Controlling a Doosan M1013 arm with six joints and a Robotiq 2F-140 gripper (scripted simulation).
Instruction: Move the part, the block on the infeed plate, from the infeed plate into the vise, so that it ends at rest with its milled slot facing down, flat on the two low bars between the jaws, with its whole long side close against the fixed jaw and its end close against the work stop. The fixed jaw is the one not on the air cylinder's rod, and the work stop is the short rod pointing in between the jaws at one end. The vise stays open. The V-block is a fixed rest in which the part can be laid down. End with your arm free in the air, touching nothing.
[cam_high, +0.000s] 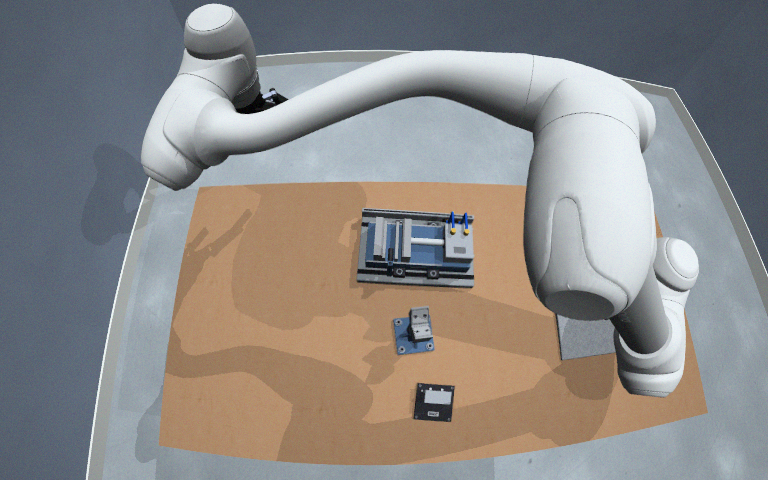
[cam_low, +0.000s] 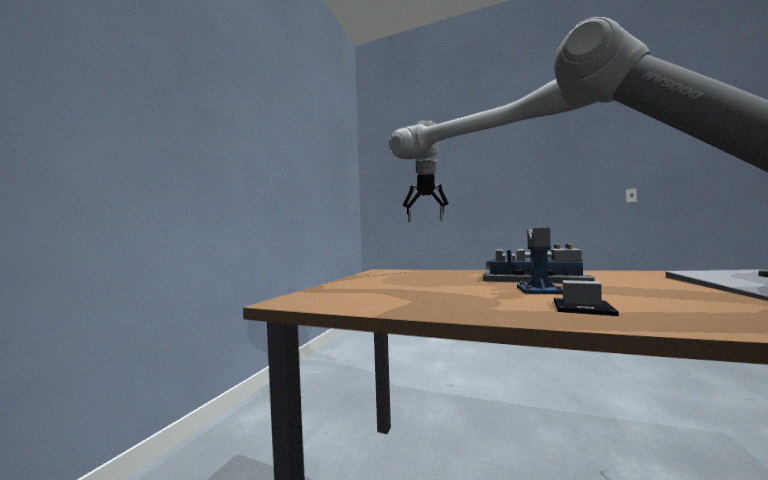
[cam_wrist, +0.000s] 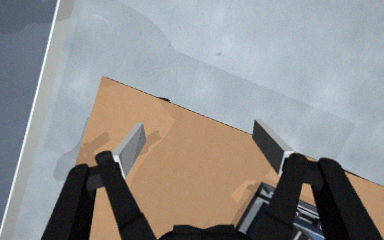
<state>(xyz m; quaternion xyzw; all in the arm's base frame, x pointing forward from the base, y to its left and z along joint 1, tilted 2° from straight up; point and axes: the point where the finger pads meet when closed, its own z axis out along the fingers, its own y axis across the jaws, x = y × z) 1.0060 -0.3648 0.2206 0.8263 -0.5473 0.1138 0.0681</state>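
My hand is 590 mm to the right of the part, 420 mm past it and 200 mm above it. The rest, counted from my hand: cylinder rod (410 mm behind, 230 mm to the left, 150 mm below); work stop (320 mm behind, 270 mm to the left, 140 mm below); fixed jaw (300 mm behind, 220 mm to the left, 150 mm below).
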